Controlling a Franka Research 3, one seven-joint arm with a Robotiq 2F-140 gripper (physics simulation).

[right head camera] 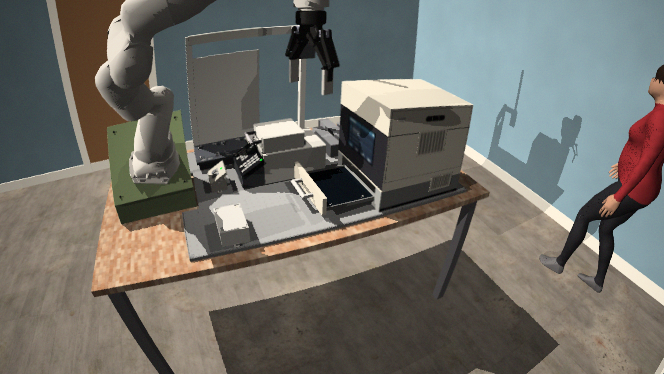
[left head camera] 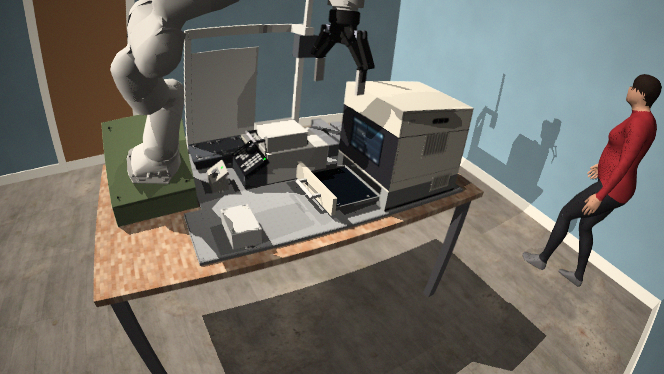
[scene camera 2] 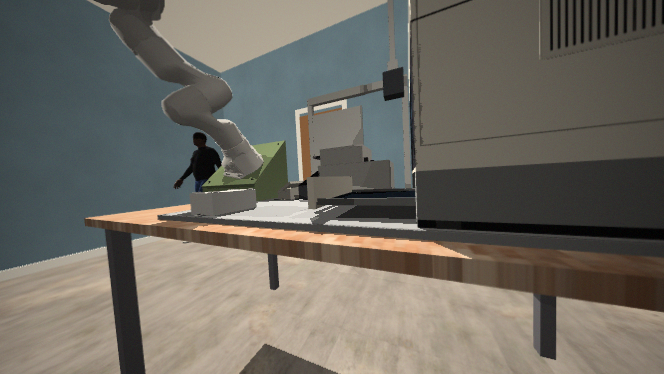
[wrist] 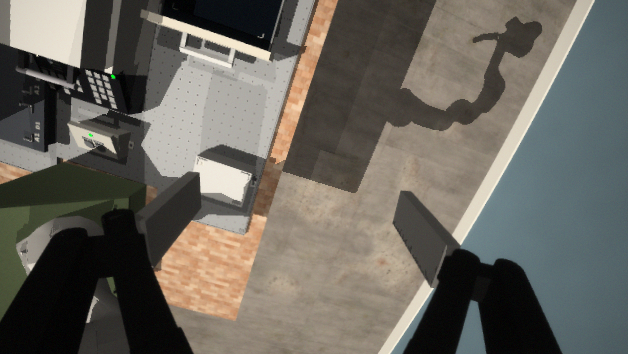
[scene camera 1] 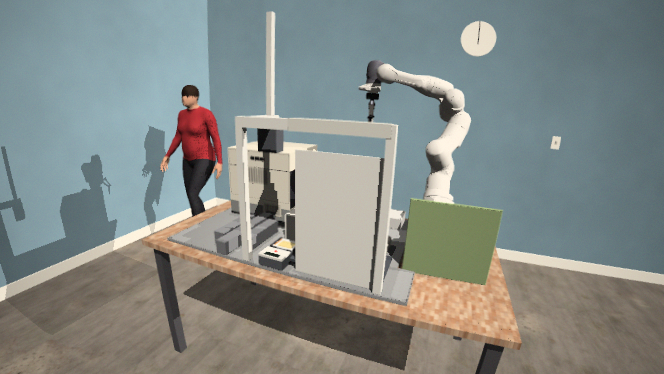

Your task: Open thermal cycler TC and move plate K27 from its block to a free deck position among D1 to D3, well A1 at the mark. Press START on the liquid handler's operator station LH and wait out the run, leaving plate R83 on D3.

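Note:
My gripper (left head camera: 340,77) (right head camera: 310,80) (wrist: 300,199) is open and empty, high above the bench. What looks like thermal cycler TC (left head camera: 285,137) (right head camera: 279,137) (scene camera 2: 342,156) is a pale boxy unit with its lid apparently down and a black keypad (left head camera: 252,161) (wrist: 102,89) with a green light. The liquid handler's frame (left head camera: 240,28) (scene camera 1: 320,125) stands behind a dark deck (wrist: 37,117) marked A1 and D1. A small tilted panel (left head camera: 218,171) (wrist: 95,140) with a green light may be station LH. Plates K27 and R83 cannot be made out.
A large cream instrument (left head camera: 430,135) (right head camera: 425,130) has its drawer (left head camera: 320,192) (wrist: 215,37) pulled out. A low white box (left head camera: 242,222) (wrist: 222,180) sits front left. A green base (left head camera: 150,200) carries the arm. A person in red (left head camera: 632,132) (scene camera 1: 197,132) stands beyond the table.

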